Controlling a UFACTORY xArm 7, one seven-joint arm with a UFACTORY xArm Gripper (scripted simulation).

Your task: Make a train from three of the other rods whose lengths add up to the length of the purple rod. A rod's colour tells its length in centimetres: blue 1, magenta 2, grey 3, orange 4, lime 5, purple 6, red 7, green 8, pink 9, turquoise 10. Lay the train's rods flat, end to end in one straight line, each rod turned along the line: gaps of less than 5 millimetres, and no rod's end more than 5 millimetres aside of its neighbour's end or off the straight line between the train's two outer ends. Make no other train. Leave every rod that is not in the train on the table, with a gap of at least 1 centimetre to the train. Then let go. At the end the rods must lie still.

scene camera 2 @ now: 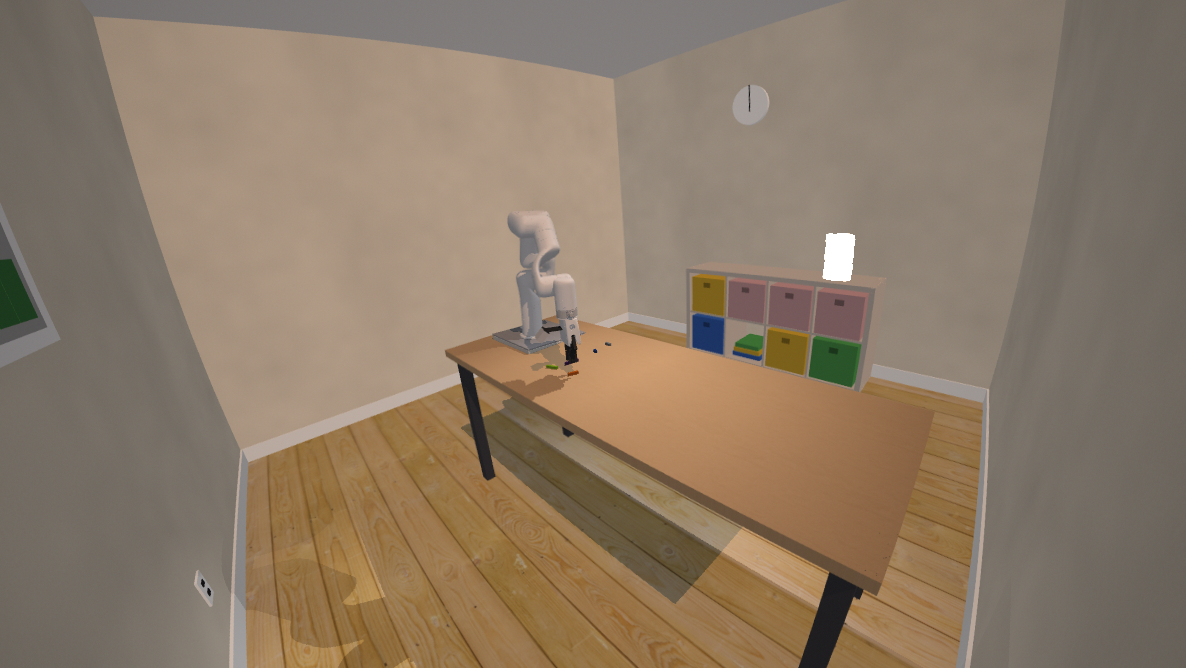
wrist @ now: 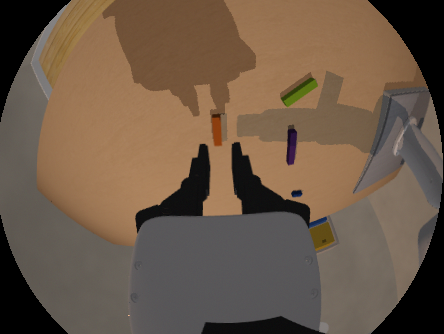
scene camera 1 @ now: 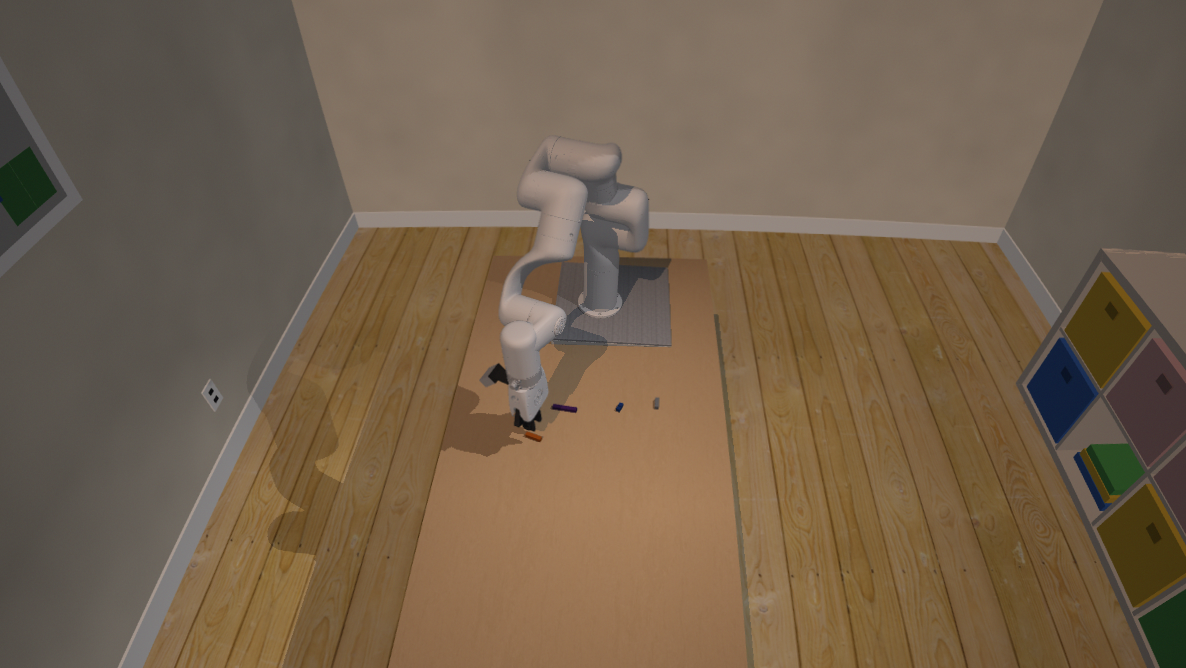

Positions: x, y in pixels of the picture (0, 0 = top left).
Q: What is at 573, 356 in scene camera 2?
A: My gripper.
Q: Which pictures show my gripper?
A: Scene camera 2, the wrist view and scene camera 1: all of them.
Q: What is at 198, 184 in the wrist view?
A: My gripper.
